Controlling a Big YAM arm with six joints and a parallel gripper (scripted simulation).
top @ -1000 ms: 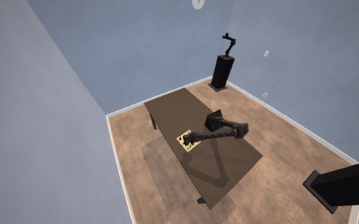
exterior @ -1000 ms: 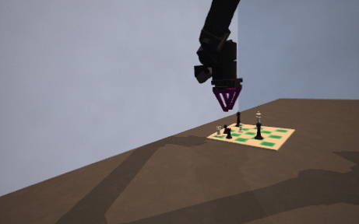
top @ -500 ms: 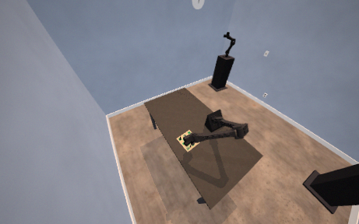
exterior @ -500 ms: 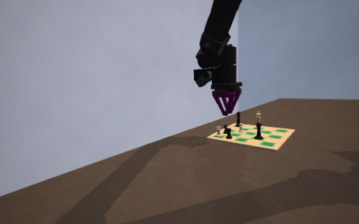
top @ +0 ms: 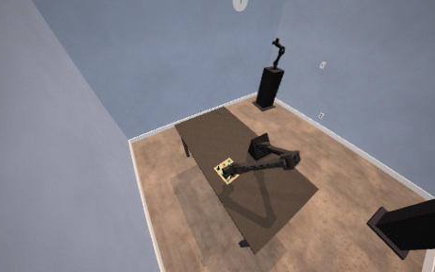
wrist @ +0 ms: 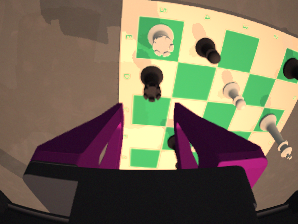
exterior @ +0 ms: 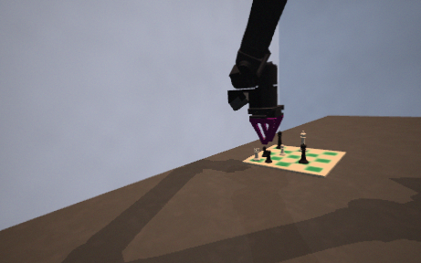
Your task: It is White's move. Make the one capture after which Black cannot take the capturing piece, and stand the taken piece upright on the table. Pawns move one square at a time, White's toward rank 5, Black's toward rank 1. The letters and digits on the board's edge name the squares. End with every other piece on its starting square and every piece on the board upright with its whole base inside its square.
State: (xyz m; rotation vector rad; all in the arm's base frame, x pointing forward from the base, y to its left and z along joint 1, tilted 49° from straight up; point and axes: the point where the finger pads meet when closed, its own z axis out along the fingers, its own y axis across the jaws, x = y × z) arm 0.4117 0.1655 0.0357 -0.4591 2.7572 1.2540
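My hand is 80 mm to the left of the white pawn, 50 mm above it and 10 mm short of it. The rest, counted from my hand: tall white piece (160 mm to the right, 30 mm below, 10 mm behind); chessboard (90 mm to the right, 70 mm below, 20 mm behind); tall black piece (150 mm to the right, 60 mm ahead, 30 mm below).
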